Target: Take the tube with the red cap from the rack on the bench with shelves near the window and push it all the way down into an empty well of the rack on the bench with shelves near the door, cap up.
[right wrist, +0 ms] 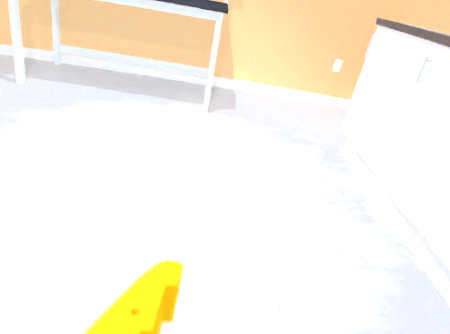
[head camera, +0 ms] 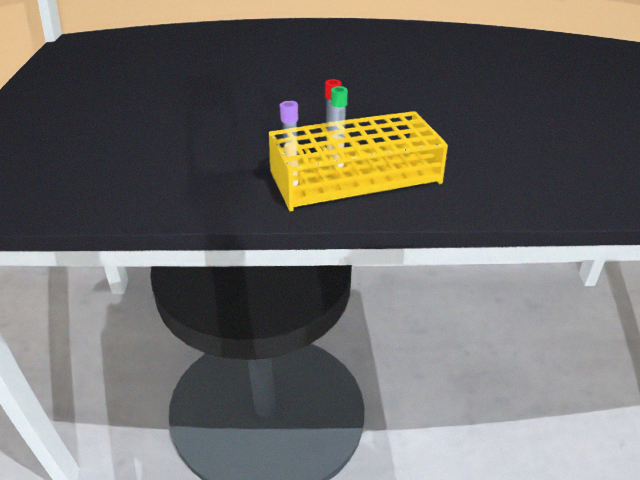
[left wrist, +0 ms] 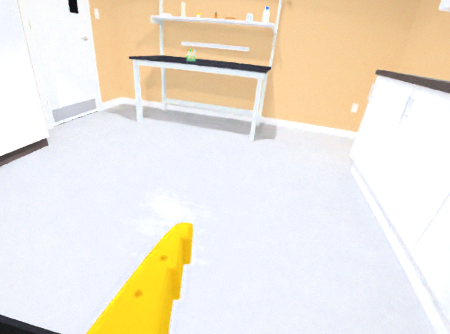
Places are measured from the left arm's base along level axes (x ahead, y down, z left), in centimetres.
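Where they show: left hand, tool point: (left wrist: 192, 238); right hand, tool point: (right wrist: 179, 285).
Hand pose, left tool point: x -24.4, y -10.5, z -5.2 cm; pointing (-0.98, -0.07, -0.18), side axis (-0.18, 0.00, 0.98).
Note:
Each offset is from my left tool point to the top centre of the thing. "spot": to the spot under its first point. Level surfaces: height alone.
The tube with the red cap {spot: dy -0.1, dx +92.6, dz -18.8 cm} (head camera: 332, 88) stands upright in a yellow rack {dy +6.1, dx +91.7, dz -21.9 cm} (head camera: 367, 192) on the black bench top in the head view, partly hidden by a green-capped tube {spot: dy +0.5, dx +91.4, dz -19.5 cm} (head camera: 339, 97) in front of it. A purple-capped tube {spot: dy +0.5, dx +88.1, dz -13.4 cm} (head camera: 288, 112) stands near the rack's left end. A small green rack (left wrist: 191, 58) stands on a far bench (left wrist: 225, 65) (right wrist: 192, 5) beside the door in the left wrist view. My left gripper (left wrist: 192, 227) and my right gripper (right wrist: 182, 265) each show one notched jaw; both are fully open, empty, and far from the racks.
A black round stool {dy +39.7, dx +108.4, dz -7.0 cm} (head camera: 248, 310) stands under the near bench {dy +11.8 cm} (head camera: 129, 196), whose white leg {spot: dy +58.2, dx +92.1, dz +37.7 cm} (head camera: 31, 403) is at the left. White cabinets (left wrist: 400, 130) (right wrist: 395, 95) line the right side in the wrist views. A door (left wrist: 60, 60) is at the far left, and a shelf {dy -31.4 cm} (left wrist: 225, 23) hangs above the far bench.

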